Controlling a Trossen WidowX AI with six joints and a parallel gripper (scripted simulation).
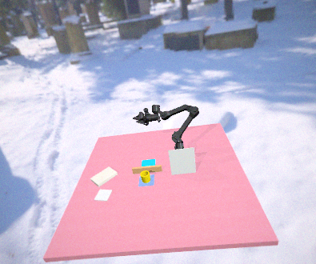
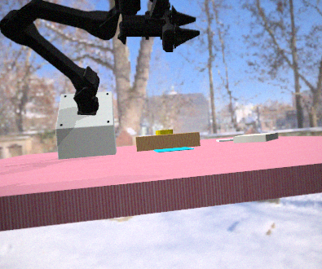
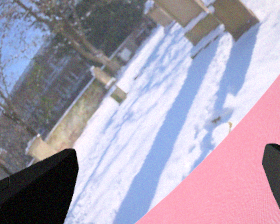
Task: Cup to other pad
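Right now the yellow cup is 11 cm behind my gripper tip, 35 cm to the left of it and 31 cm below it. The rest, counted from my gripper tip: cyan pad: 9 cm behind, 15 cm to the left, 36 cm below; then wooden bar: 9 cm behind, 25 cm to the left, 33 cm below; then light blue pad: 10 cm behind, 35 cm to the left, 36 cm below.
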